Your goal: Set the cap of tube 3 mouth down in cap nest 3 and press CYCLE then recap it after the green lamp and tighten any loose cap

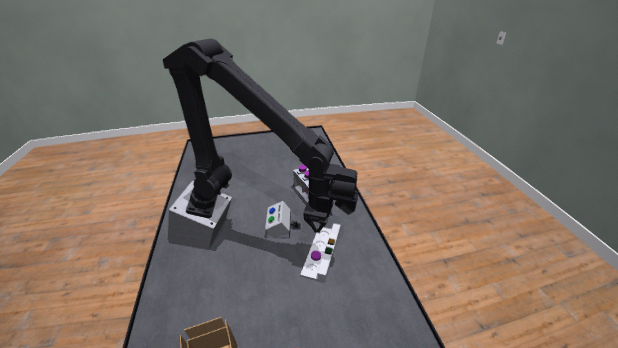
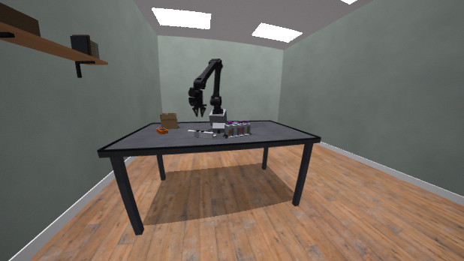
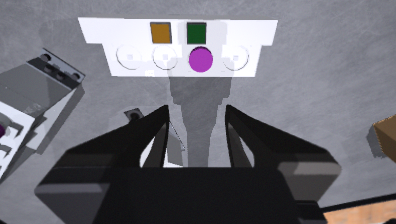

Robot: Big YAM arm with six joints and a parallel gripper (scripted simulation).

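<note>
The blue key is 16 cm behind my hand, 18 cm to the left of it and 10 cm below it. The rest, counted from my hand: key housing: 14 cm behind, 16 cm to the left, 11 cm below; then green key: 16 cm behind, 13 cm to the left, 10 cm below; then cap: 1 cm behind, 15 cm below.
</note>
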